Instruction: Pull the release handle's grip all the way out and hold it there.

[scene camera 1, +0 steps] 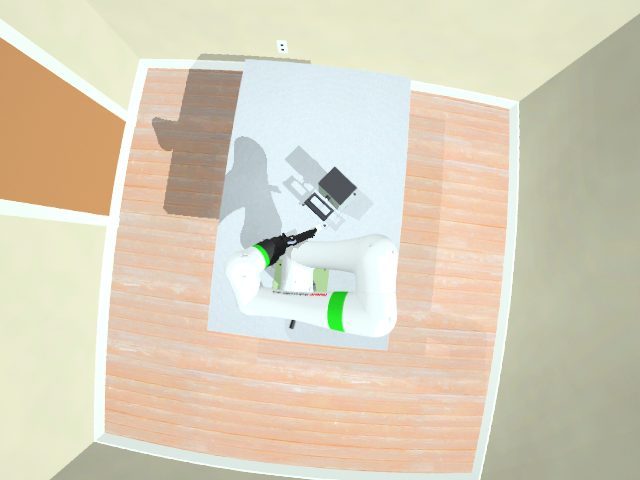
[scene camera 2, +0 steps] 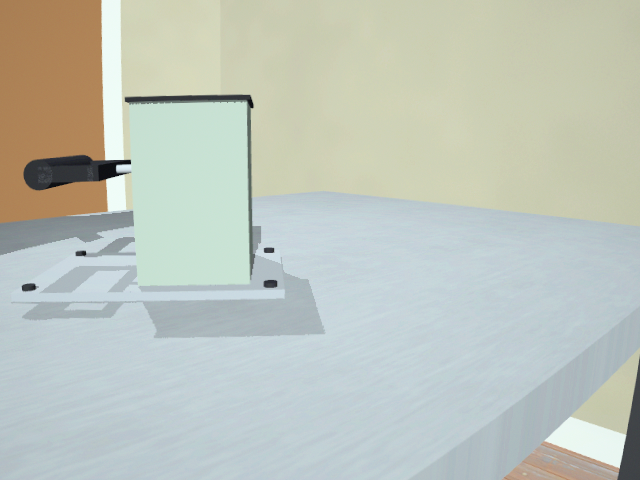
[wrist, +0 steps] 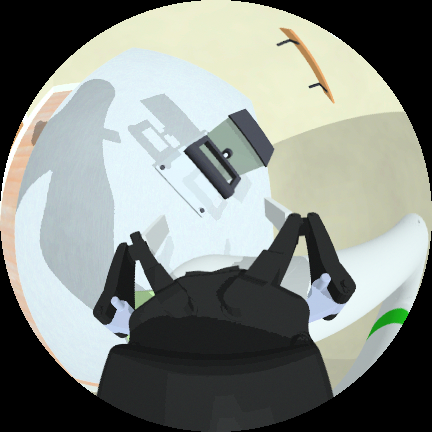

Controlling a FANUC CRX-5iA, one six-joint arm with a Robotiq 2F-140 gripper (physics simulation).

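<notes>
The release handle's dark rectangular grip (scene camera 1: 314, 211) (scene camera 2: 56, 171) (wrist: 209, 170) sticks out level from a pale green box (scene camera 2: 191, 193) (wrist: 242, 151) with a dark lid (scene camera 1: 337, 184) (wrist: 252, 137). A short stretch of light rod (scene camera 2: 124, 168) shows between grip and box. The box stands upright on a bolted light base plate (scene camera 2: 206, 295) (wrist: 175, 176). My gripper (scene camera 1: 321, 227) (wrist: 214, 214) is open and empty. Its fingertips are apart from the grip, on the side of it away from the box. The gripper does not show in scene camera 2.
The table (scene camera 1: 330, 103) (scene camera 2: 439, 310) carries the box and my arm. My white arm (scene camera 1: 305, 304) (wrist: 370, 265) folds over its green mounting plate (scene camera 1: 321, 280) near one table end. A small black object (scene camera 1: 292, 324) shows beside the arm near that edge. Arm shadows fall across the table.
</notes>
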